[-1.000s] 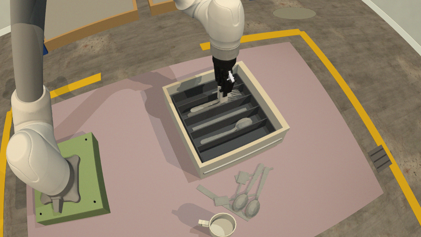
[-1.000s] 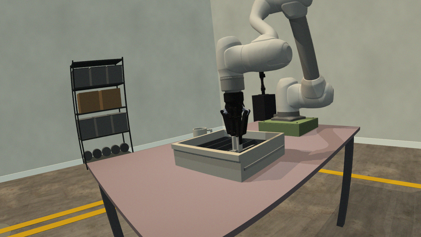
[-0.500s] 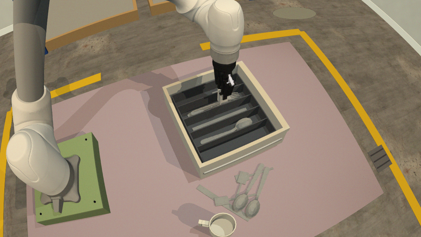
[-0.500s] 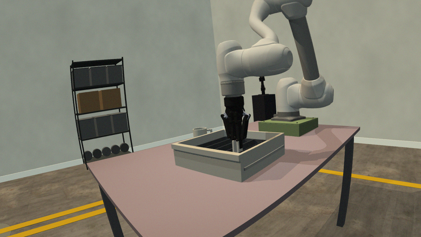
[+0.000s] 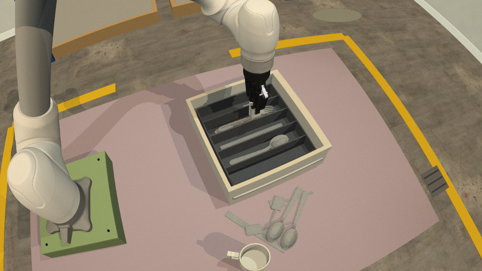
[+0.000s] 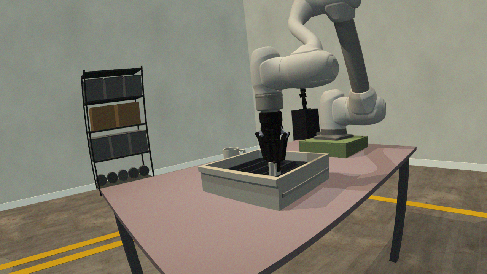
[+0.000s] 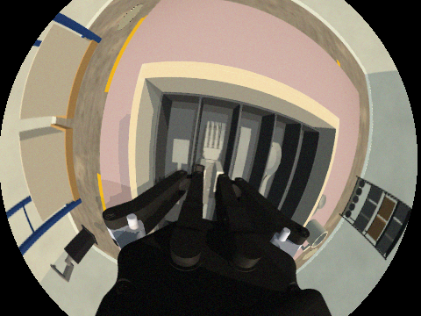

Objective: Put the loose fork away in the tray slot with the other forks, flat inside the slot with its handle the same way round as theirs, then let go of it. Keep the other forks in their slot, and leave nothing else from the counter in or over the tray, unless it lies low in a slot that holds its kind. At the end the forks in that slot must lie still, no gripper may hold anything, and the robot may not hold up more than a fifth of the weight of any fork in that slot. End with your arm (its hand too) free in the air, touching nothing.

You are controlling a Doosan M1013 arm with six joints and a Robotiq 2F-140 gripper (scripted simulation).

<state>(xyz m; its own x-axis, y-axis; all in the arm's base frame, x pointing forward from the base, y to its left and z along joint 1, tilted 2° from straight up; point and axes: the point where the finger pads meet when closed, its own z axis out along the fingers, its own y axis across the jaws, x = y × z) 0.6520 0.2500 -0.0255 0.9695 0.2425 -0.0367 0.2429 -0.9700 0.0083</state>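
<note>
Now: hand 1 cm past the tray, 7 cm to the left of it and 2 cm above it. The rest, counted from my hand: mug: 10 cm behind, 47 cm to the right, 3 cm below.
</note>
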